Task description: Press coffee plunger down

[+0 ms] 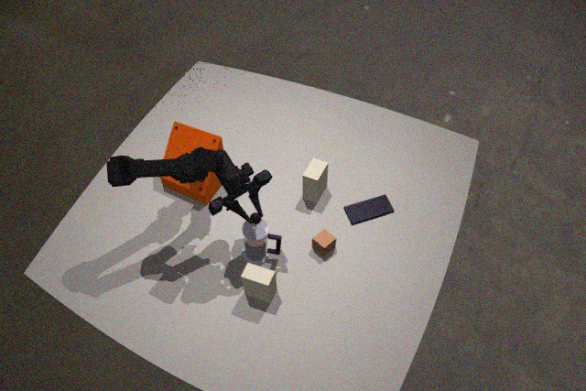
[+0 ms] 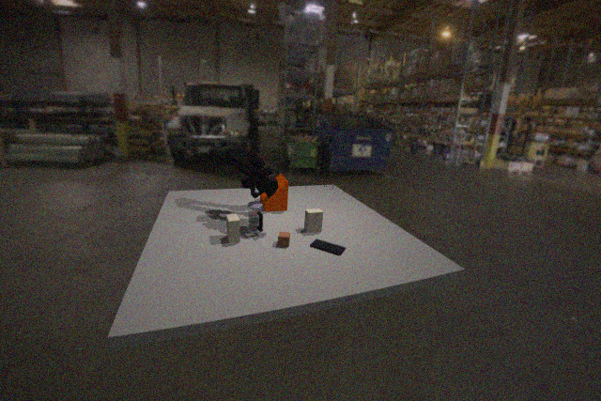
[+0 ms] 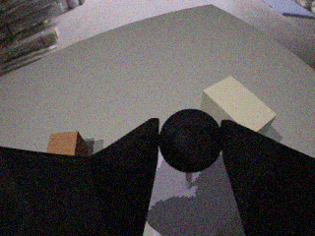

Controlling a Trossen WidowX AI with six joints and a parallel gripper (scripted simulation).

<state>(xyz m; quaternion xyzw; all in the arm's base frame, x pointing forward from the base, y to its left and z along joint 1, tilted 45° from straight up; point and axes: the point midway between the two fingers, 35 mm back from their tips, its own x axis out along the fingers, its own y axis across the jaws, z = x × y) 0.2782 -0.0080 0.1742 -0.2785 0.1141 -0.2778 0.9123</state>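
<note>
Right now my gripper tip is 1 cm to the right of the coffee press and 10 cm above it. The rest, counted from my gripper tip: flat black slab: 21 cm ahead, 32 cm to the left, 19 cm below.
</note>
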